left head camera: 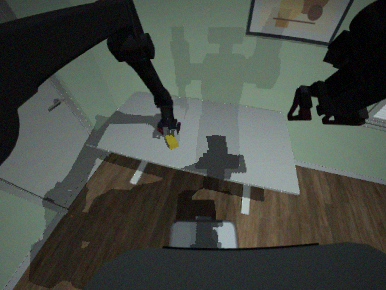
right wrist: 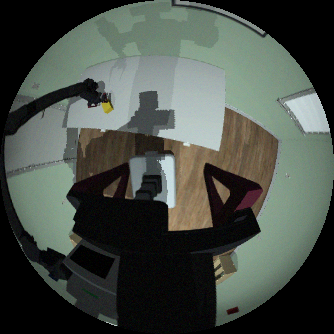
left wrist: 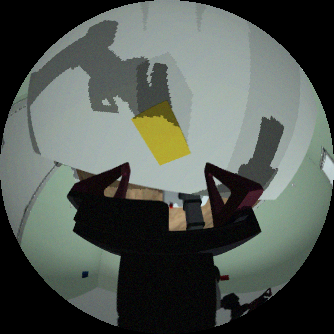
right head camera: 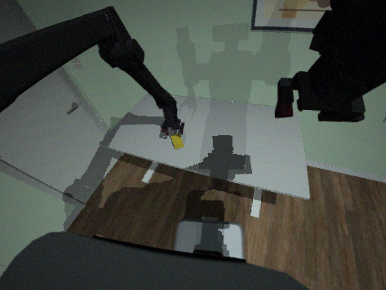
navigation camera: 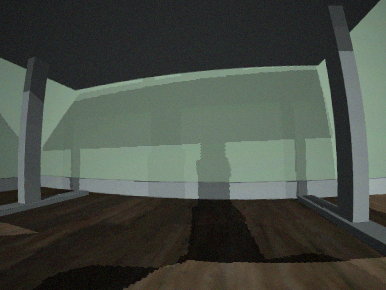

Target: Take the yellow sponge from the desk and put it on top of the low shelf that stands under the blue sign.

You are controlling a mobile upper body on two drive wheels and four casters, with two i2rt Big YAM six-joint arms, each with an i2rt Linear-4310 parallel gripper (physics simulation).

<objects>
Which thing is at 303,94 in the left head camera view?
My right gripper.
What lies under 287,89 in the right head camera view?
My right gripper.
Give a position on a desk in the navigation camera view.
78,51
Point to a desk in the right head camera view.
243,143
</objects>
